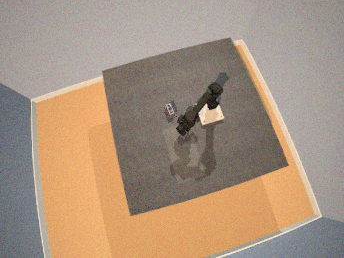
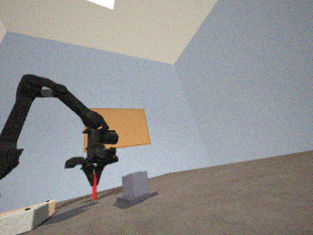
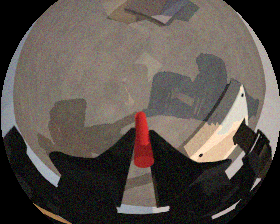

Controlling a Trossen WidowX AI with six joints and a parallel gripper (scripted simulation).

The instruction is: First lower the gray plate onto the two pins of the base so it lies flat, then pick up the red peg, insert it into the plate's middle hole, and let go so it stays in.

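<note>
Right now my gripper tip is 190 mm to the left of the gray plate and 90 mm short of it. Also, from my gripper tip: red peg right at my gripper tip; base 190 mm to the right, 90 mm ahead, 40 mm below.
</note>
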